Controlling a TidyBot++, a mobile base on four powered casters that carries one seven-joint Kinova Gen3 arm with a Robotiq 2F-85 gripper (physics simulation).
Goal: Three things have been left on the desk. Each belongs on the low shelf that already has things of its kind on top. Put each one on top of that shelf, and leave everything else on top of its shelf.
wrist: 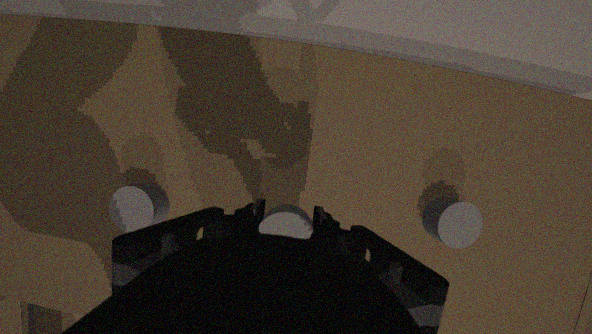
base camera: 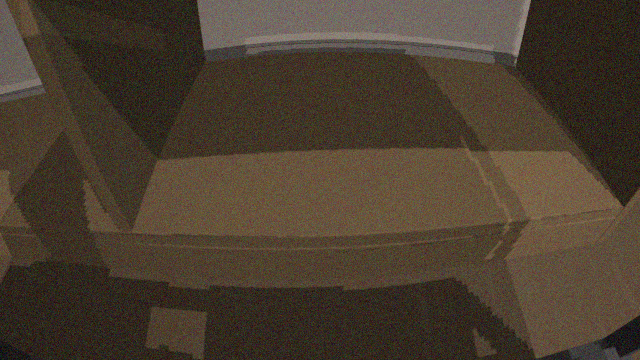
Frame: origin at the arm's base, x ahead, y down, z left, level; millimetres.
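Where they show: gripper, fingertip midpoint: [wrist: 288,212].
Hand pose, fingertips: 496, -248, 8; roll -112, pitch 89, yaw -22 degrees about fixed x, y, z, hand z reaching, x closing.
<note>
Each offset is from my fingertips to the centre of the thing, as dx, dy, dz. "pt": to the spot under its first point. Level surfaces: height alone.
My gripper [wrist: 288,212] is shut on a pale grey round-topped can, whose top @(pt -3, -24, +0) [wrist: 286,225] shows between the fingertips in the wrist view. Two similar grey cans stand upright on the wooden shelf top @(dy +35) [wrist: 380,130]: one can @(-25, +22, +161) [wrist: 132,209] to the left of the gripper and one can @(+6, +22, -177) [wrist: 460,225] to the right. The held can is between them in the view. Its lower part is hidden by the gripper, and I cannot tell whether it touches the shelf top. The desk does not show clearly in either view.
In the base camera view a wooden shelf board @(dy +566) [base camera: 310,195] lies between dark upright side panels [base camera: 590,90]. A pale wall [base camera: 360,20] stands behind it. In the wrist view the wall [wrist: 475,35] runs along the far edge of the shelf top, and shadows fall across its left part.
</note>
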